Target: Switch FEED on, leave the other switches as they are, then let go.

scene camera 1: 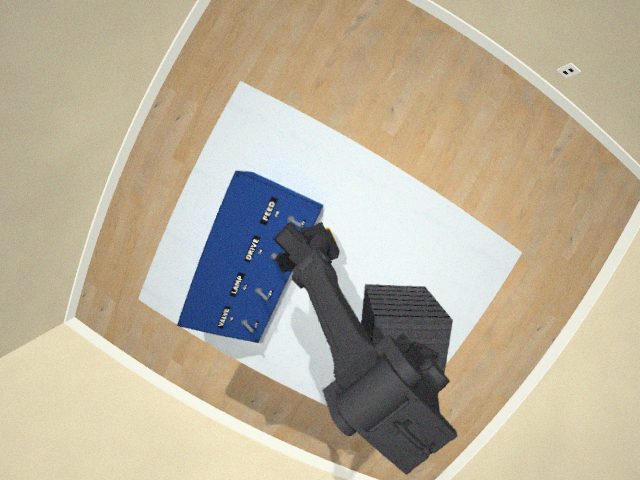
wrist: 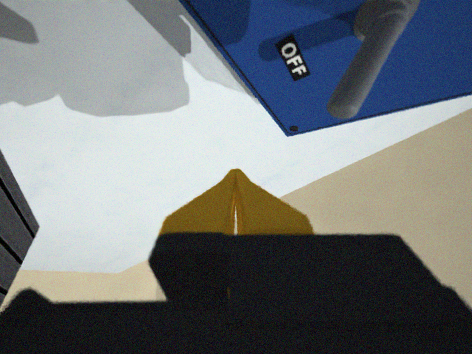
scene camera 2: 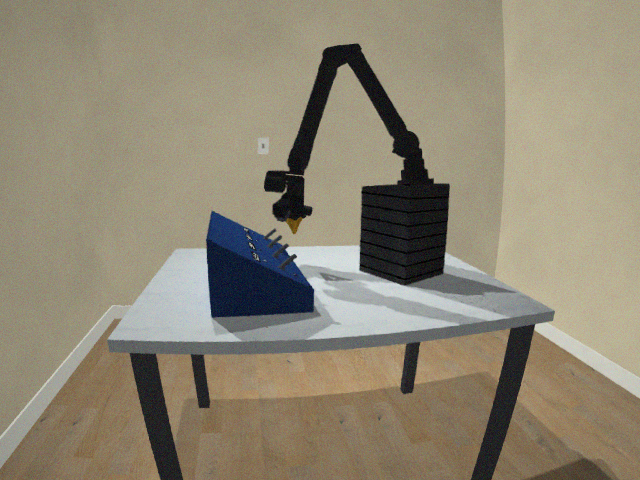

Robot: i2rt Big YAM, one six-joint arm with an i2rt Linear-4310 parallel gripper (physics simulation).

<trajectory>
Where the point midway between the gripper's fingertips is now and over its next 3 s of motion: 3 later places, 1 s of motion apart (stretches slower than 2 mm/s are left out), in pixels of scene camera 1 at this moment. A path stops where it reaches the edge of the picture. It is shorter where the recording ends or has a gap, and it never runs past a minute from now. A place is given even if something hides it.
My gripper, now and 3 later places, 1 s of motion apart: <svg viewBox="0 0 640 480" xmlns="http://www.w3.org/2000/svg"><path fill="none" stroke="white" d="M327 228L319 224L318 224L316 225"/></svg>
</trajectory>
